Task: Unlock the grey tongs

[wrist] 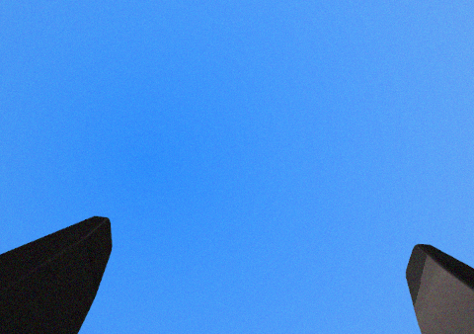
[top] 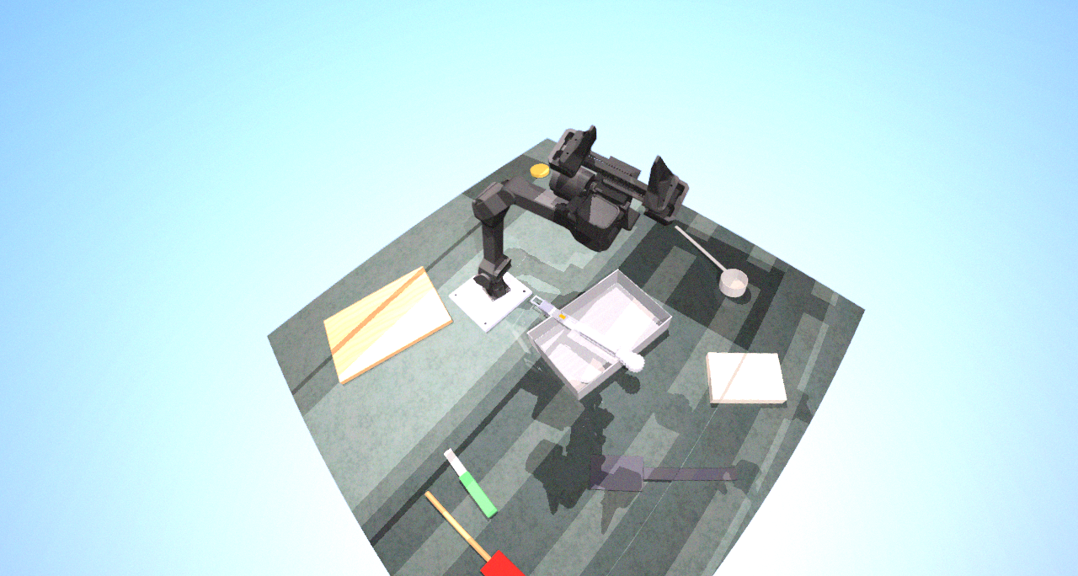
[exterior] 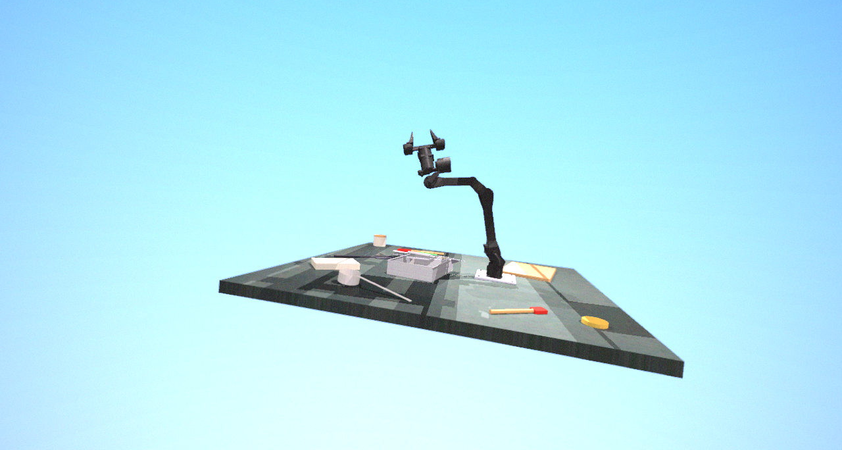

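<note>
My gripper tip is 57 cm above the yellow lock piece, 16 cm past it and 2 cm to the left of it. The rest, counted from my gripper tip: dark spatula: 63 cm below, 25 cm ahead, 8 cm to the right; grey roasting tin: 60 cm below, 9 cm behind, 4 cm to the left; white block: 62 cm below, 24 cm to the left, 24 cm ahead.
</note>
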